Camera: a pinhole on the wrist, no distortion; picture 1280 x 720 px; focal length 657.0 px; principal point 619.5 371.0 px. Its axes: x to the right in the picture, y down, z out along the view. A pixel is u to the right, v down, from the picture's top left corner.
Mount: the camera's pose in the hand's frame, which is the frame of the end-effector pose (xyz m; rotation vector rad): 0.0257 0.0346 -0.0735 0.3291 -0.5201 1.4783
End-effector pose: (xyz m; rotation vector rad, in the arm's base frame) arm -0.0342 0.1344 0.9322 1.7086 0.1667 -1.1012
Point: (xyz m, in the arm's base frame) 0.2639 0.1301 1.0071
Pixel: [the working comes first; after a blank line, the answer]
In the camera's frame: 0.1133 -0.0643 -0.1943

behind the camera
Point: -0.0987 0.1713 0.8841
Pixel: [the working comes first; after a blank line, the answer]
In the camera's frame: -0.0611 0.0229 0.1377

327.9 480.3
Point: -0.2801 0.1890 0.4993
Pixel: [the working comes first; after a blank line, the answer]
In the camera's frame: -0.3268 -0.1868 0.3960

77.3 61.1
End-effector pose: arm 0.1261 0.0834 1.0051 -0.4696 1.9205 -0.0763
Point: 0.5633 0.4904 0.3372
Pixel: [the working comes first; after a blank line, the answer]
In the camera's frame: 0.7566 -0.3262 0.4390

outside the picture
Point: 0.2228 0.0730 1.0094
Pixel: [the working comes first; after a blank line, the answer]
In the camera's frame: 0.0188 0.0340 0.1784

688.9 496.2
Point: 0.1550 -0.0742 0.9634
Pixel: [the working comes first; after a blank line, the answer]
In the camera's frame: -0.1032 -0.0807 0.1596

194.8 38.9
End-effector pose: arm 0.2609 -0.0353 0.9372 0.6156 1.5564 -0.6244
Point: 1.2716 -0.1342 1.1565
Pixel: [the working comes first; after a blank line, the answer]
In the camera's frame: 0.9473 0.2744 0.4447

outside the picture
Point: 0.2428 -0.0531 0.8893
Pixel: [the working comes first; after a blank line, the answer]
In the camera's frame: -0.0098 -0.0352 0.0919

549.5 119.2
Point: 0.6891 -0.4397 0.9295
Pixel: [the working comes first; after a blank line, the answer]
In the camera's frame: 0.3278 -0.0132 0.5775

992.4 356.0
